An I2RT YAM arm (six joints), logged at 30 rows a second.
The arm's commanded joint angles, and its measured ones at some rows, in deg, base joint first. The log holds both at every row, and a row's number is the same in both.
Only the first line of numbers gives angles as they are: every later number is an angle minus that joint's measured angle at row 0.
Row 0, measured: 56.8 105.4 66.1 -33.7 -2.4 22.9
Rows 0 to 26, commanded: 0.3 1.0 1.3 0.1 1.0 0.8; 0.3 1.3 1.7 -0.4 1.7 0.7; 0.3 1.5 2.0 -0.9 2.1 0.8; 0.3 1.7 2.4 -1.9 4.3 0.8; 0.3 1.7 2.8 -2.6 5.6 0.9; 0.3 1.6 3.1 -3.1 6.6 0.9; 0.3 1.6 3.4 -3.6 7.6 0.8; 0.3 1.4 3.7 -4.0 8.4 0.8; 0.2 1.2 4.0 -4.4 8.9 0.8; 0.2 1.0 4.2 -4.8 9.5 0.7; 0.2 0.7 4.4 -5.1 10.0 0.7; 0.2 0.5 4.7 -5.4 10.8 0.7; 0.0 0.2 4.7 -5.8 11.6 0.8; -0.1 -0.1 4.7 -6.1 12.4 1.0; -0.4 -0.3 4.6 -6.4 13.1 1.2; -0.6 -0.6 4.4 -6.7 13.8 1.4; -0.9 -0.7 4.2 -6.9 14.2 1.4; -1.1 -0.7 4.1 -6.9 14.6 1.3; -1.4 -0.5 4.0 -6.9 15.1 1.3; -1.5 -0.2 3.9 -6.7 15.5 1.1; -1.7 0.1 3.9 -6.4 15.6 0.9; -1.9 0.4 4.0 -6.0 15.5 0.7; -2.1 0.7 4.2 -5.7 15.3 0.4; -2.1 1.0 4.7 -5.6 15.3 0.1; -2.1 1.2 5.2 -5.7 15.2 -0.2; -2.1 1.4 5.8 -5.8 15.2 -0.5; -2.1 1.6 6.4 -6.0 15.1 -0.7
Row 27, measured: -1.8 0.8 2.7 -5.9 13.6 0.5
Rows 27 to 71, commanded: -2.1 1.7 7.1 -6.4 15.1 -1.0; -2.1 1.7 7.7 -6.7 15.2 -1.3; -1.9 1.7 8.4 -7.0 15.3 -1.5; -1.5 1.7 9.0 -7.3 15.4 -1.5; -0.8 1.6 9.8 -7.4 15.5 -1.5; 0.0 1.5 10.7 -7.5 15.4 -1.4; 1.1 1.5 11.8 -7.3 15.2 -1.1; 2.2 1.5 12.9 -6.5 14.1 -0.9; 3.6 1.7 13.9 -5.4 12.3 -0.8; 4.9 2.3 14.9 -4.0 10.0 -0.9; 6.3 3.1 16.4 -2.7 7.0 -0.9; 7.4 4.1 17.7 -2.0 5.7 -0.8; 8.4 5.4 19.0 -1.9 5.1 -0.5; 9.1 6.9 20.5 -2.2 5.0 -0.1; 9.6 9.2 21.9 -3.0 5.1 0.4; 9.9 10.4 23.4 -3.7 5.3 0.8; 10.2 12.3 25.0 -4.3 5.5 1.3; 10.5 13.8 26.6 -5.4 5.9 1.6; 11.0 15.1 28.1 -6.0 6.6 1.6; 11.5 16.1 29.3 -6.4 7.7 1.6; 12.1 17.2 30.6 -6.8 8.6 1.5; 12.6 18.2 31.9 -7.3 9.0 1.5; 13.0 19.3 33.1 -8.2 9.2 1.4; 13.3 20.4 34.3 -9.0 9.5 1.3; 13.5 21.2 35.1 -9.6 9.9 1.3; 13.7 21.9 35.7 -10.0 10.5 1.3; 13.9 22.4 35.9 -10.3 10.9 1.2; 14.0 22.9 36.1 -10.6 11.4 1.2; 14.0 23.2 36.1 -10.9 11.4 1.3; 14.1 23.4 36.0 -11.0 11.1 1.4; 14.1 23.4 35.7 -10.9 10.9 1.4; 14.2 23.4 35.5 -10.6 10.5 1.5; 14.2 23.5 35.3 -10.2 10.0 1.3; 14.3 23.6 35.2 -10.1 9.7 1.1; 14.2 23.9 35.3 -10.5 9.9 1.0; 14.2 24.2 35.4 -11.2 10.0 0.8; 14.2 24.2 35.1 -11.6 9.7 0.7; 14.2 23.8 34.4 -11.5 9.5 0.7; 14.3 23.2 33.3 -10.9 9.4 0.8; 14.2 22.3 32.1 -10.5 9.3 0.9; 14.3 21.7 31.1 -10.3 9.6 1.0; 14.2 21.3 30.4 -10.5 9.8 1.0; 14.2 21.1 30.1 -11.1 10.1 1.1; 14.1 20.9 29.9 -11.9 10.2 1.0; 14.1 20.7 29.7 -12.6 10.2 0.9
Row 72, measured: 14.0 21.8 31.7 -9.2 9.6 0.9
